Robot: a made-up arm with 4 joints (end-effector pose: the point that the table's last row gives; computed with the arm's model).
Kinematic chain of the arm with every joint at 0, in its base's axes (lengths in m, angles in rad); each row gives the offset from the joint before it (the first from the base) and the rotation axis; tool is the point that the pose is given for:
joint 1: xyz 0 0 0.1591 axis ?
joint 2: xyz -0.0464 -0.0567 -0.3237 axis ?
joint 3: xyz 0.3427 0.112 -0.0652 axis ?
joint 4: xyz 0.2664 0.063 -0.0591 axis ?
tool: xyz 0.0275 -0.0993 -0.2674
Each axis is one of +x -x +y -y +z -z.
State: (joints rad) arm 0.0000 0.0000 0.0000 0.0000
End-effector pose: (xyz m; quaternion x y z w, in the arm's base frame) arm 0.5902 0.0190 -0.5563 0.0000 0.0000 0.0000 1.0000
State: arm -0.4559 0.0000 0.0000 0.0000
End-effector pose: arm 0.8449 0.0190 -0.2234 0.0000 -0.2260 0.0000 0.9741
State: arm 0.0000 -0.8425 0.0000 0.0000
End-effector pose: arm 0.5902 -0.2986 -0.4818 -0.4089 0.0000 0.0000 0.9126
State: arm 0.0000 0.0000 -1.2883 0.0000
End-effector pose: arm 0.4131 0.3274 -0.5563 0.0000 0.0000 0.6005 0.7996
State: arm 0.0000 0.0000 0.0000 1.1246
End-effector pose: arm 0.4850 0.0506 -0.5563 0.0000 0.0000 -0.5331 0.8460
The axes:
joint 1: +y
joint 2: +x
joint 3: -z
joint 4: -z

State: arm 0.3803 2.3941 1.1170 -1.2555
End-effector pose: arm 0.4116 0.3521 -0.1870 0.9168 0.0056 -0.1507 0.3698
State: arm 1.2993 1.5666 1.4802 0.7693
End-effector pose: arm -0.3388 0.3345 -0.2348 0.1443 -0.6918 0.6932 0.1417
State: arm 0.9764 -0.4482 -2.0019 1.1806
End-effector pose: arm -0.5385 0.0261 -0.4694 0.0026 0.4976 0.4393 0.7479
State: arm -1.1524 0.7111 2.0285 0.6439
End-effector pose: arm 0.6812 0.1393 0.0375 0.5646 0.1652 -0.7205 0.3672
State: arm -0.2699 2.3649 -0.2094 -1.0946
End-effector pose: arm 0.5924 0.0543 0.4438 0.6981 -0.5970 0.3267 0.2227
